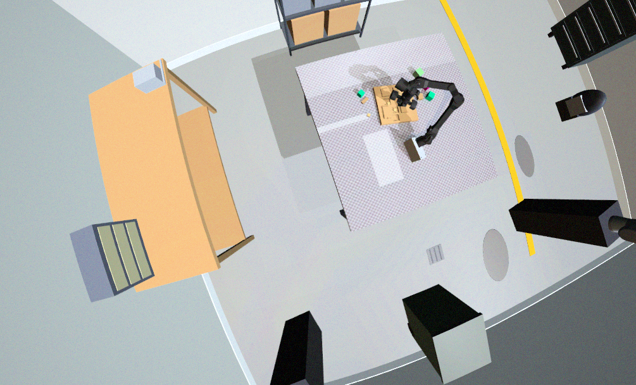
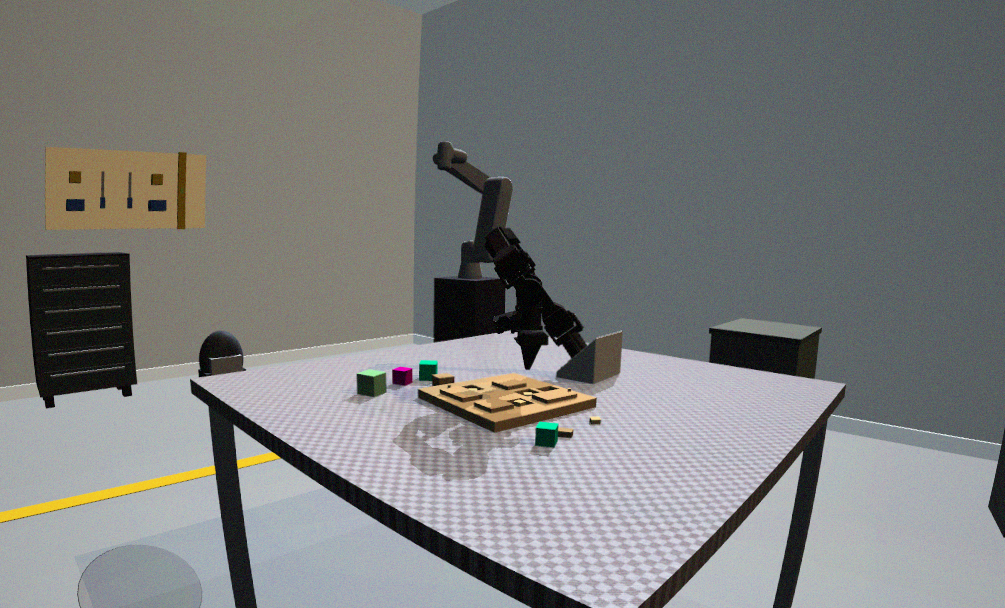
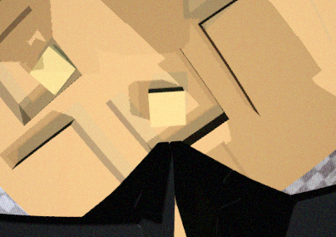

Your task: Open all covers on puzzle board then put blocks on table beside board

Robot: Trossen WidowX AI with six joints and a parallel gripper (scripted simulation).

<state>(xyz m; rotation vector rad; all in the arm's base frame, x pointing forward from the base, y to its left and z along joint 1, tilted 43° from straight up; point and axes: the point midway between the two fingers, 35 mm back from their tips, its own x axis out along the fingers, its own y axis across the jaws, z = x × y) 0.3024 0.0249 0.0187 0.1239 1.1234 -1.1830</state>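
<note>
Now: gripper tip 50 mm short of the puzzle board, 20 mm to the left of it and 60 mm above it. The rest, counted from my gripper tip: magenta block: 60 mm ahead, 340 mm to the right, 60 mm below; then light green block: 180 mm ahead, 330 mm to the right, 50 mm below.
</note>
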